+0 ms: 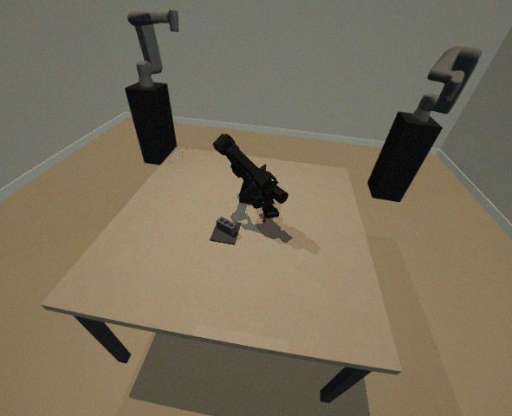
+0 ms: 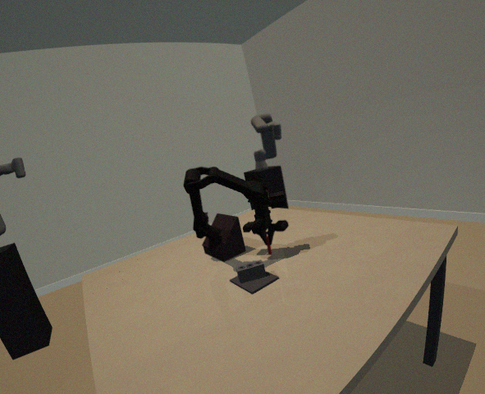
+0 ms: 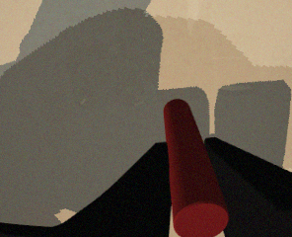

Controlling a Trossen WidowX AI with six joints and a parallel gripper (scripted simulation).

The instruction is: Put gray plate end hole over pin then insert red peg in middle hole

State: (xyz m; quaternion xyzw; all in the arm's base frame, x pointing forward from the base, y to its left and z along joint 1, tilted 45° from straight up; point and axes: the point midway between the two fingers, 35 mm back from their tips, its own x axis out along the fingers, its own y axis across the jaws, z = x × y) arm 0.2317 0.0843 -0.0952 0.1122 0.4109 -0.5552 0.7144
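Now: the gray plate 11 cm ahead of my gripper tip and 18 cm to the right of it. The rest, counted from my gripper tip: red peg: right at my gripper tip; dark square base: 12 cm ahead, 16 cm to the right, 3 cm below.
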